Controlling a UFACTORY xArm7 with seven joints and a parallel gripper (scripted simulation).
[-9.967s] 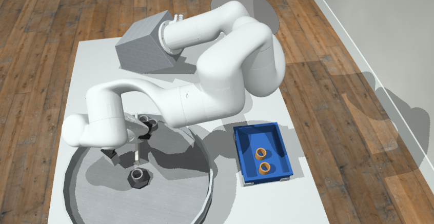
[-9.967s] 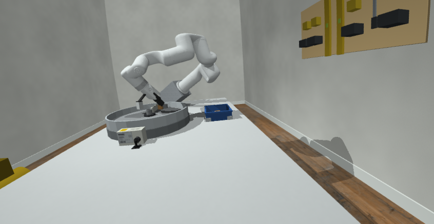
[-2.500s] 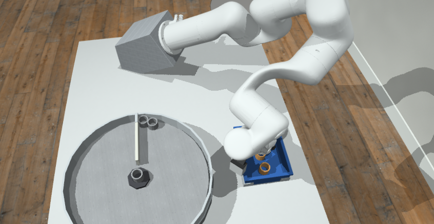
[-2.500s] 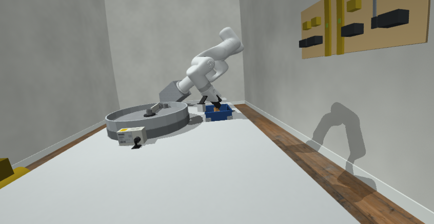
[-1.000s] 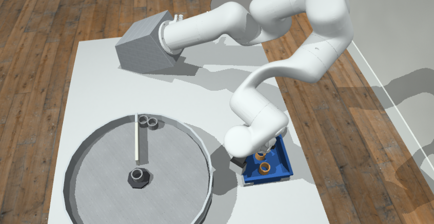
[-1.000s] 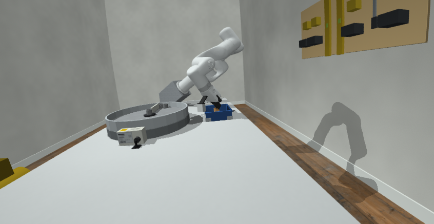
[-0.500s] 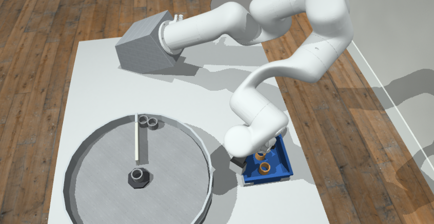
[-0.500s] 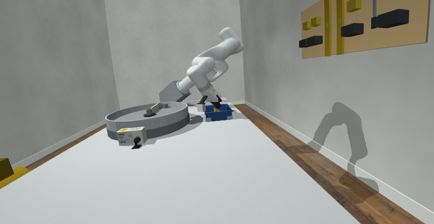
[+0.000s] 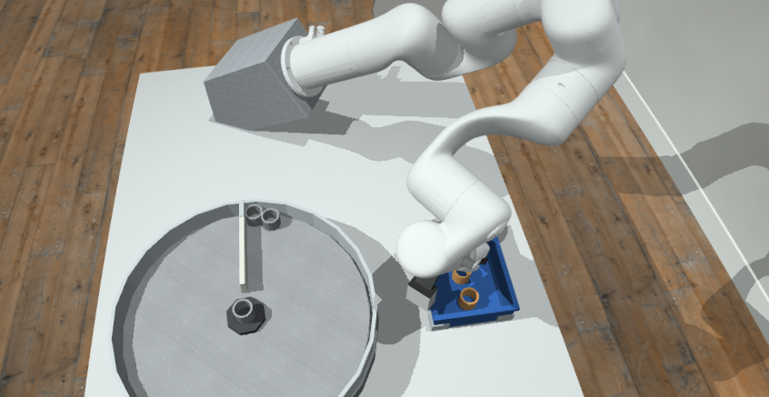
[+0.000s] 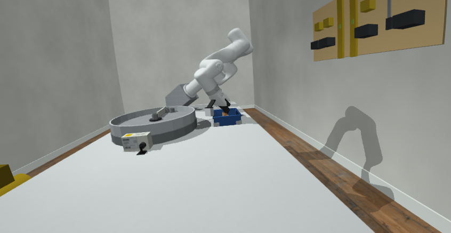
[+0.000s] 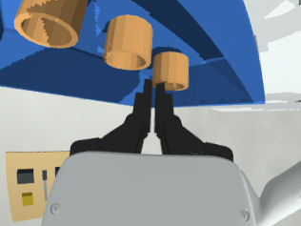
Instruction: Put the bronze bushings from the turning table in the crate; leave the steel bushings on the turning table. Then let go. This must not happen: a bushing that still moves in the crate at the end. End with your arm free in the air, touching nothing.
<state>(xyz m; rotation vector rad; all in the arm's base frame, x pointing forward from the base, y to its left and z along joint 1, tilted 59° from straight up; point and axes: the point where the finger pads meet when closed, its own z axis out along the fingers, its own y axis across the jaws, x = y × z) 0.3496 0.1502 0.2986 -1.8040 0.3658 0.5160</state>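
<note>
The blue crate lies 40 mm ahead of my hand and 30 mm below it. Round my hand: turning table 360 mm to the right, 160 mm ahead.
</note>
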